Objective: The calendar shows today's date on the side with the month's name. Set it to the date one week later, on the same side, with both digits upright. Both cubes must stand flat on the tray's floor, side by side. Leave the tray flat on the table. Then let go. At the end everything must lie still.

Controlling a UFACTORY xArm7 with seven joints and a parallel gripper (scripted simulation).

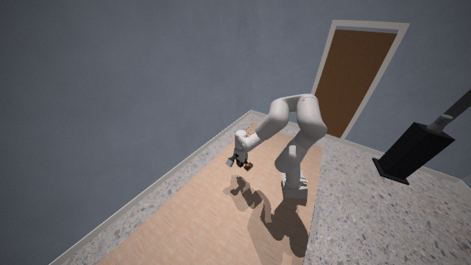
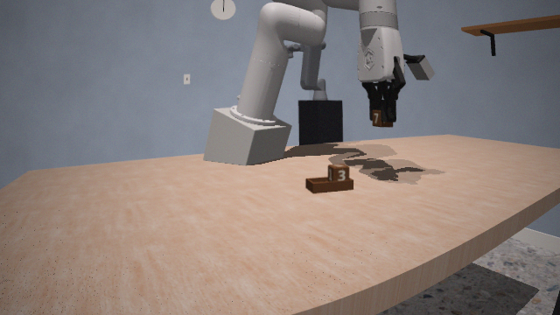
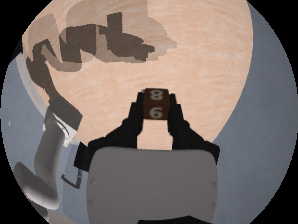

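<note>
Now: hand 1 cm above the cube. The rest, counted from my hand: brown wooden tray 13 cm below, 10 cm to the right, 4 cm behind.
</note>
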